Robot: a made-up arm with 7 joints.
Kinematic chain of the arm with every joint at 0, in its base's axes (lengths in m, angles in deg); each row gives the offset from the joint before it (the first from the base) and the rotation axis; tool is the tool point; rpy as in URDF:
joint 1: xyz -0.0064 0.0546 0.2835 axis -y
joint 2: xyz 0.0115 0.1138 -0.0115 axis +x
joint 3: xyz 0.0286 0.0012 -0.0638 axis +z
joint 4: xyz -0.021 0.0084 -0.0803 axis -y
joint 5: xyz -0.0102 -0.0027 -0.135 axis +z
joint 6: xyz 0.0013 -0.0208 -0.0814 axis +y
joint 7: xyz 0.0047 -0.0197 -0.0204 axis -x
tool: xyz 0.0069 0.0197 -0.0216 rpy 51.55 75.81 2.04
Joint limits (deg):
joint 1: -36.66..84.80
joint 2: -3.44..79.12
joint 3: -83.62..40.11
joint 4: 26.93..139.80
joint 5: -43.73..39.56
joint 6: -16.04..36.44
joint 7: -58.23..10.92
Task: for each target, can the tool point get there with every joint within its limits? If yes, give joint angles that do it. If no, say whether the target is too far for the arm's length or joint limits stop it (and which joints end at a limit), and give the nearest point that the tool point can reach.
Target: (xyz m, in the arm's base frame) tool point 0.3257 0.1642 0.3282
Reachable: yes | joints 53.74 31.58 -30.13 80.78 21.44 26.63 -12.35
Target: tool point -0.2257 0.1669 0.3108
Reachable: no: joint limits stop it (at a limit: joint 1, joint 3, joint 4, joint 5, joint 6) | nearest point -0.0893 0.1677 0.4246 | short by 0.178 m
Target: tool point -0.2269 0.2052 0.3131
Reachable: no: joint limits stop it (at a limit: joint 1, joint 3, joint 4, joint 5, joint 6) | nearest point -0.0881 0.1850 0.4247 | short by 0.179 m
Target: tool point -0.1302 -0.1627 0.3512
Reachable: no: joint limits stop it (at a limit: joint 1, joint 2, joint 3, joint 5, joint 7) | nearest point -0.0143 -0.0218 0.3338 | short by 0.183 m
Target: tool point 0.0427 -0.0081 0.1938
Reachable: yes | joints -26.22 5.25 -73.67 117.86 -13.67 -9.92 -44.40
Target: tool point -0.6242 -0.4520 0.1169
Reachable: no: too far | nearest point -0.1533 -0.0406 0.0330 | short by 0.631 m
